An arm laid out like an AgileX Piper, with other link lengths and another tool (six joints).
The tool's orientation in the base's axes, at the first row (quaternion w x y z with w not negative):
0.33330 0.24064 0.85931 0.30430
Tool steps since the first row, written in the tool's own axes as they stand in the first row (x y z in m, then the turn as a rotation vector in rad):
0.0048 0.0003 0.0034 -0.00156 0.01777 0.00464
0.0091 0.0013 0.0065 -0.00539 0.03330 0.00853
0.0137 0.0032 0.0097 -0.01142 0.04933 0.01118
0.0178 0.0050 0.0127 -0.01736 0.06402 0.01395
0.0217 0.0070 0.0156 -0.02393 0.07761 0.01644
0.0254 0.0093 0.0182 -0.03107 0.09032 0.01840
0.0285 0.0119 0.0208 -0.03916 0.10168 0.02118
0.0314 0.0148 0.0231 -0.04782 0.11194 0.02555
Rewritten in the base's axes. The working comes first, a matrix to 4 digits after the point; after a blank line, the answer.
The tool's axes in the first row as the columns of a matrix, in the base's axes (used below as rounded here):
-0.6620 0.2107 0.7193
0.6164 0.6990 0.3626
-0.4264 0.6834 -0.5926

-0.0007 0.0044 -0.0039 0.00811 0.01314 0.01006
-0.0011 0.0089 -0.0068 0.01672 0.02305 0.02000
-0.0014 0.0142 -0.0094 0.02600 0.03150 0.03196
-0.0016 0.0191 -0.0117 0.03502 0.03911 0.04289
-0.0017 0.0239 -0.0137 0.04402 0.04546 0.05350
-0.0018 0.0288 -0.0153 0.05283 0.05065 0.06407
-0.0014 0.0334 -0.0163 0.06258 0.05462 0.07363
-0.0011 0.0381 -0.0170 0.07362 0.05803 0.08175

